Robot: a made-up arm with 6 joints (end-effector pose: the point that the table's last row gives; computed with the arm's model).
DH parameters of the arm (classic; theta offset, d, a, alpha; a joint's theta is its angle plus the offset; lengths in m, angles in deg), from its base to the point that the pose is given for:
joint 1: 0 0.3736 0 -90
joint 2: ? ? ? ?
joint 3: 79.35 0 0.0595 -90
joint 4: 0 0.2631 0 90
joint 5: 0 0 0.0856 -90
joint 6: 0 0.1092 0 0
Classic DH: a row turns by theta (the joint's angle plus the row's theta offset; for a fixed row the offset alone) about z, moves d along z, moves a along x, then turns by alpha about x.
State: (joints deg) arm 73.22 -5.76 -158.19 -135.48 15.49 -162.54
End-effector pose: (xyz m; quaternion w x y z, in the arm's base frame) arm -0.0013 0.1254 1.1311 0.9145 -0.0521 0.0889 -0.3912
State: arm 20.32 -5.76 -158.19 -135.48 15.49 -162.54
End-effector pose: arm 0.0992 0.0766 1.1311 0.6445 -0.0071 0.1028 -0.7576
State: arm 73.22 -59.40 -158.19 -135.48 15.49 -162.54
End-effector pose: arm -0.1914 -0.5053 0.9191 0.8502 0.3995 0.1292 -0.3175
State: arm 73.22 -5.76 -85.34 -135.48 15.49 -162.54
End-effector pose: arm 0.0863 0.4156 0.7782 0.6910 -0.6289 0.0059 -0.3564
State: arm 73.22 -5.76 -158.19 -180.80 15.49 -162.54
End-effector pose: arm 0.0395 0.1284 1.1269 0.7065 -0.0034 -0.0040 -0.7077
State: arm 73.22 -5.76 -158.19 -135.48 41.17 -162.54
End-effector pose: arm 0.0284 0.0759 1.1531 0.8763 0.0931 0.2544 -0.3984
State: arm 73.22 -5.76 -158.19 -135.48 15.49 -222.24
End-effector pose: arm -0.0013 0.1254 1.1311 0.5985 -0.0895 0.0511 -0.7945
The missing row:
joint 2: -79.35 0 0.377 0
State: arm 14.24 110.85 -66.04 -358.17 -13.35 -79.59
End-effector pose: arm 0.1891 0.0444 -0.1898 0.1398 -0.6676 -0.6934 0.2324
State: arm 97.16 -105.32 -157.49 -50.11 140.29 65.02
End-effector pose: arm 0.1786 -0.5866 0.3994 0.8088 -0.5276 0.2579 0.0307
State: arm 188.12 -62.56 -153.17 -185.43 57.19 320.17
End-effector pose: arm 0.6064 0.0822 0.8650 0.2328 0.6652 0.2862 0.6492
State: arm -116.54 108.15 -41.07 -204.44 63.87 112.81
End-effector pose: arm 0.0145 -0.0268 -0.0645 0.0211 -0.9244 0.3280 -0.1934
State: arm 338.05 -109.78 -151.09 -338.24 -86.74 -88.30
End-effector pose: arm -0.5537 0.1776 0.1798 0.0208 0.8119 0.5423 -0.2152
